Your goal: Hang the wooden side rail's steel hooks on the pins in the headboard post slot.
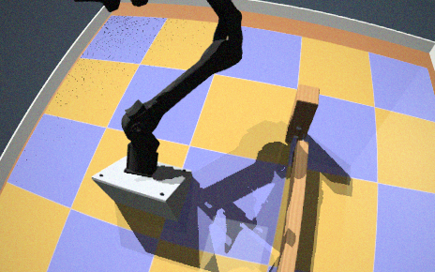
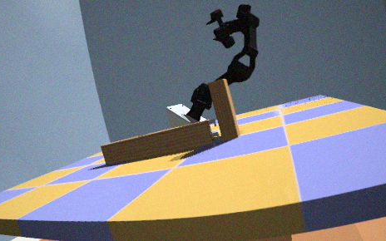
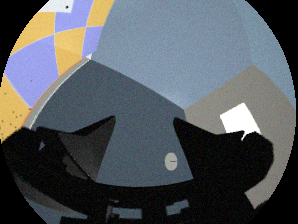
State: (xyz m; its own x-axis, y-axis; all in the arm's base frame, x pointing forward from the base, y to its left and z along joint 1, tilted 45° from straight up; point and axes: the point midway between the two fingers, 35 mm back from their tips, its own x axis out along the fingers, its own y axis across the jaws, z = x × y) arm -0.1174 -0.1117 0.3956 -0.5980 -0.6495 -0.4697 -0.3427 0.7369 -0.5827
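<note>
The headboard post is 45 cm ahead of my gripper tip, 38 cm below it and 1 cm to the left of it.
</note>
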